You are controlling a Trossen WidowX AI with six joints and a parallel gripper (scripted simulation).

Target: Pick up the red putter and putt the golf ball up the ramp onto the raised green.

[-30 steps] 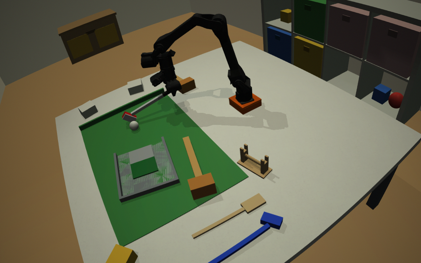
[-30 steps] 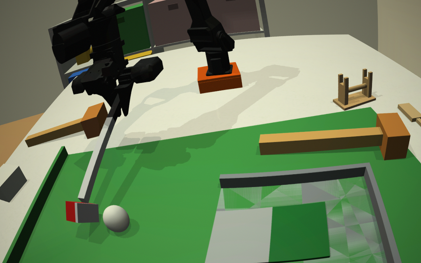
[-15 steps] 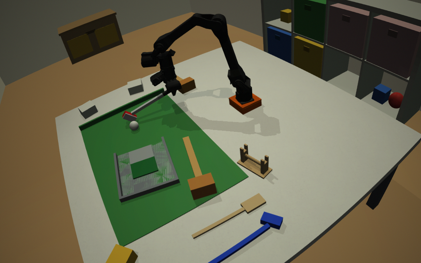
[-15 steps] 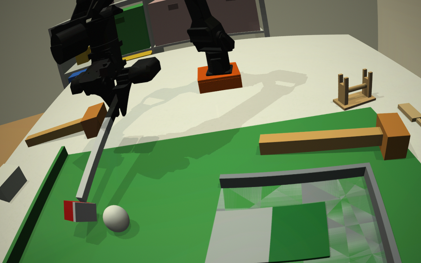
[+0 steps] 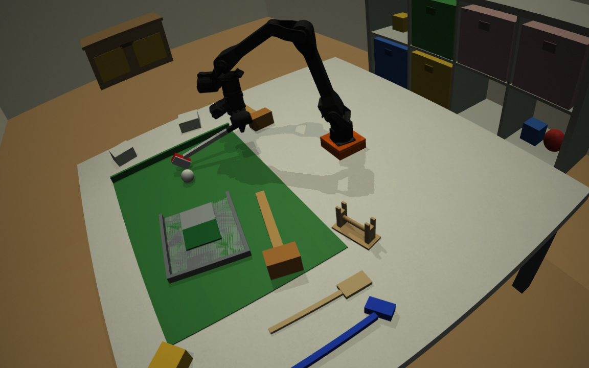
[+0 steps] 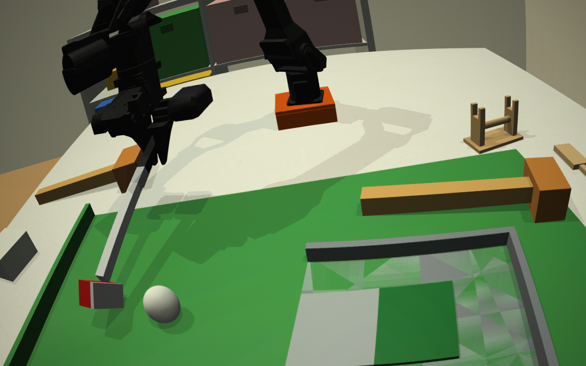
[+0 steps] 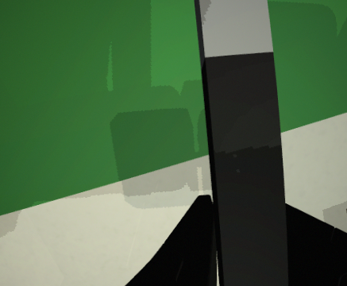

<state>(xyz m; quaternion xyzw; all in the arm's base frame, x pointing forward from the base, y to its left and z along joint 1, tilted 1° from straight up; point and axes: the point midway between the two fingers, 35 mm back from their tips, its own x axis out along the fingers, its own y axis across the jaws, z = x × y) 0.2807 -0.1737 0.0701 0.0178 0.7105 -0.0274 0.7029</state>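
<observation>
The red putter lies 12 cm ahead of my gripper tip. From my gripper tip the other things lie so: green mat (20 cm ahead, 22 cm to the left, 7 cm below); back rail (26 cm ahead, 13 cm to the right, 6 cm below); white golf ball (22 cm ahead, 7 cm to the left, 5 cm below).
</observation>
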